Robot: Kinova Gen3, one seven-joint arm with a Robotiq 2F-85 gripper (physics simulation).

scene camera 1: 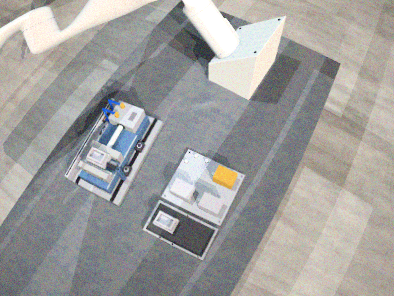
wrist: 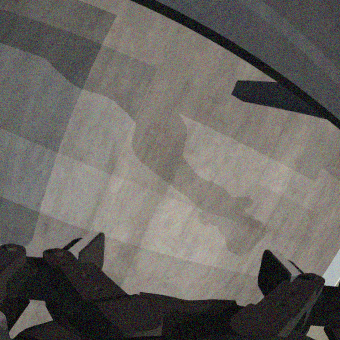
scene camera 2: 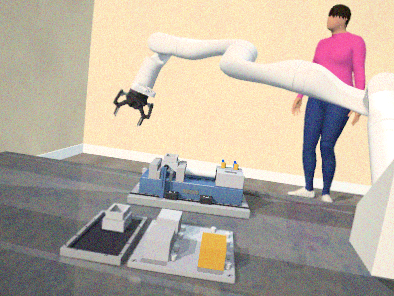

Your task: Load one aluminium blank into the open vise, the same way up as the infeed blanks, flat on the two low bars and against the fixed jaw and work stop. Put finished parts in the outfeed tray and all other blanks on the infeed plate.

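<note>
The vise (scene camera 1: 128, 143) (scene camera 2: 220, 195) has a light part with a pocket in its top (scene camera 1: 96, 155) (scene camera 2: 171, 160) between its jaws; its seating and whether the jaws grip it cannot be told. The infeed plate (scene camera 1: 201, 170) (scene camera 2: 186, 267) carries two plain light-grey blanks, one (scene camera 1: 182, 190) beside the other (scene camera 1: 211, 202), and an orange block (scene camera 1: 225, 176) (scene camera 2: 212, 250). A part with a top pocket (scene camera 1: 166, 221) (scene camera 2: 117, 218) stands at one end of the dark outfeed tray (scene camera 1: 192, 238) (scene camera 2: 95, 242). My gripper (scene camera 2: 128, 119) (wrist: 182, 259) is open and empty, high above and away from the vise.
Blue-and-orange nozzles (scene camera 1: 120, 106) (scene camera 2: 229, 164) stand at one end of the vise. The outfeed tray adjoins the infeed plate. The slanted robot base (scene camera 1: 250, 55) stands at the back in the first scene view. A person (scene camera 2: 340, 60) in pink stands behind the arm.
</note>
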